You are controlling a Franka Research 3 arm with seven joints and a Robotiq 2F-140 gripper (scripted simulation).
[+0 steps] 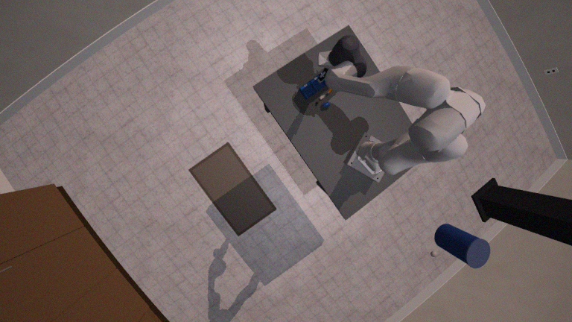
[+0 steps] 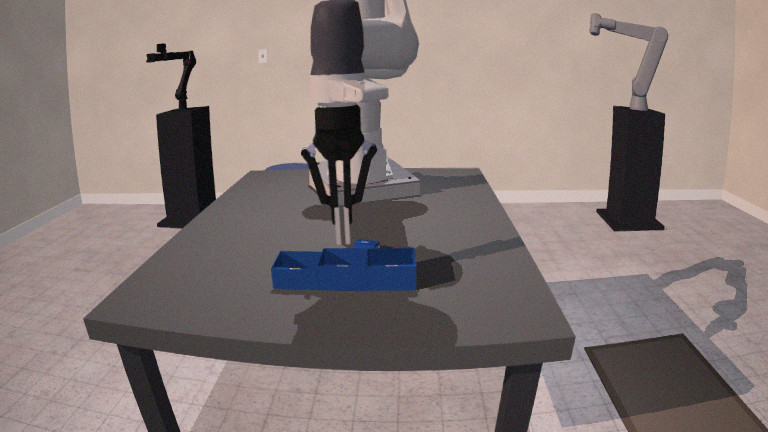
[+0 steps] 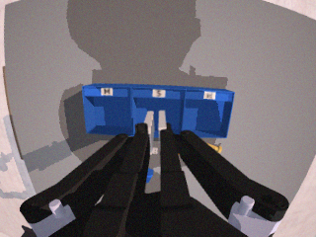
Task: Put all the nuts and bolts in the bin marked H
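My gripper is now 90 mm above the blue bin. The rest, counted from my hand: orange stick-like thing: 80 mm behind, 60 mm to the right, 100 mm below; blue block: 150 mm behind, 30 mm to the left, 100 mm below; dark round piece: 110 mm behind, 70 mm to the left, 100 mm below.
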